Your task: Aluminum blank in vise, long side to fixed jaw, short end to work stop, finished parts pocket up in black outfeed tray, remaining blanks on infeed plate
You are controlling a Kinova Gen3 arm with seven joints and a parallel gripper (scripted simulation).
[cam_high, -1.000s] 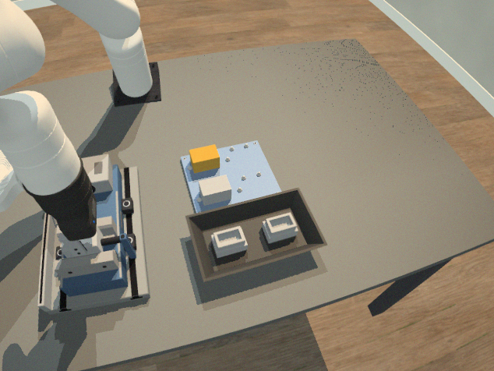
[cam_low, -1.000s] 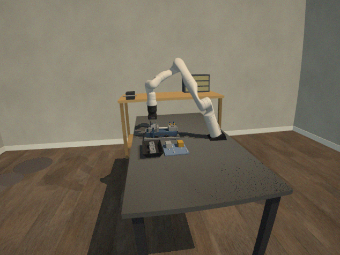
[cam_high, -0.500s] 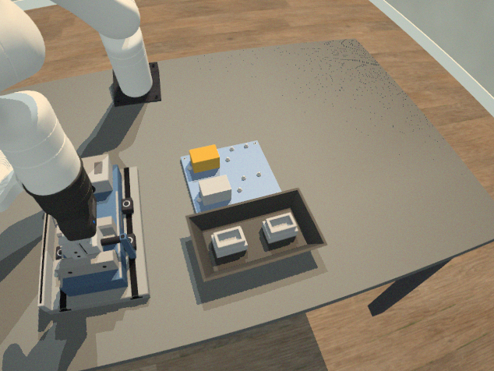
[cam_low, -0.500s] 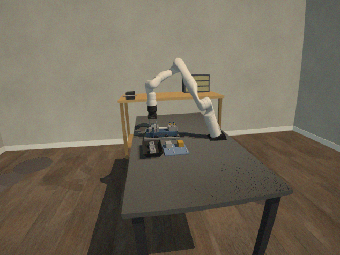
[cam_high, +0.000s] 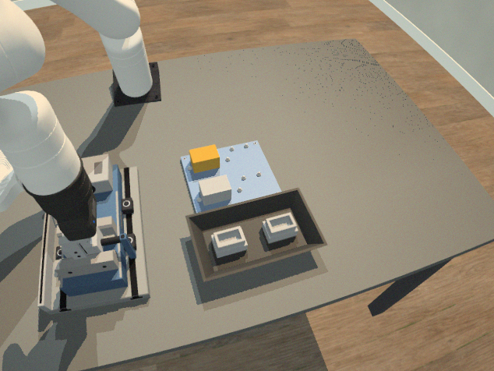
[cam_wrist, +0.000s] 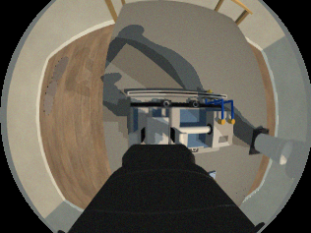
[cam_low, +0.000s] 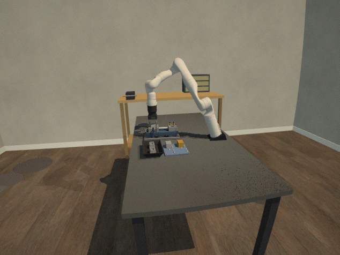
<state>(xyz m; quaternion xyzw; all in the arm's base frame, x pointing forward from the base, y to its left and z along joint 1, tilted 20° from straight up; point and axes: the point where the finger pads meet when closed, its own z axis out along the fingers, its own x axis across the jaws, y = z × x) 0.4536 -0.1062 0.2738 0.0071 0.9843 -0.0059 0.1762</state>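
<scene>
My gripper is now 70 mm past the vise and 80 mm above it. Also, from my hand: yellow brass blank (200 mm behind, 250 mm to the left, 100 mm below); then plain gray blank (110 mm behind, 250 mm to the left, 100 mm below).
</scene>
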